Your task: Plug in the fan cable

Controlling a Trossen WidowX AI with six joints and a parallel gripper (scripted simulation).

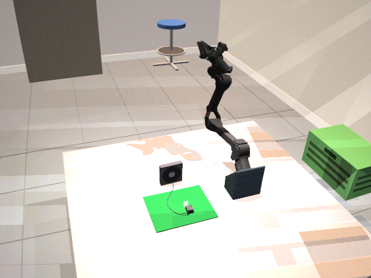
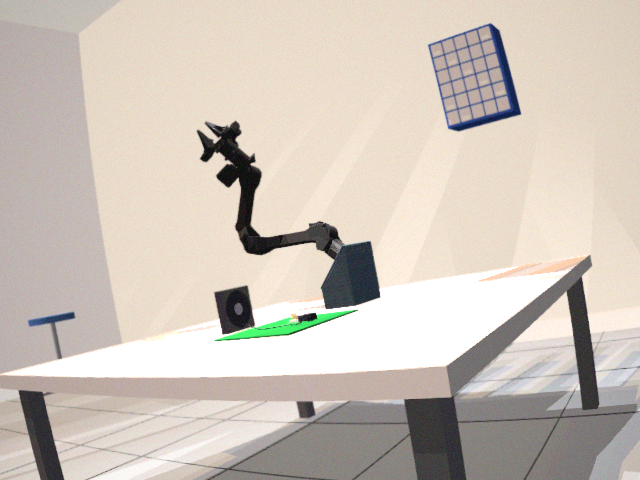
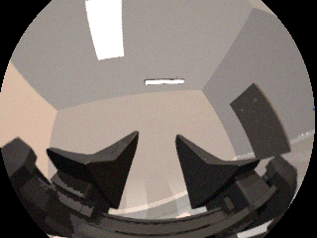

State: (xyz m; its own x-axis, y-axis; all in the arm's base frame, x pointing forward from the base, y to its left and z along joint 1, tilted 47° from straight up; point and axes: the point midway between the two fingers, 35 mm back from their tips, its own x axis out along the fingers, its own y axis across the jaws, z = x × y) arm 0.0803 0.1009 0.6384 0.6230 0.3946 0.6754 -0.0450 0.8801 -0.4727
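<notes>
My gripper tip is now 17 cm short of the dark plug, 46 cm to the right of it and 66 cm above it. Also, from my gripper tip: green board (20 cm ahead, 43 cm to the left, 69 cm below); pale four-pin header (17 cm ahead, 42 cm to the left, 67 cm below); black fan (20 cm ahead, 24 cm to the left, 62 cm below).
</notes>
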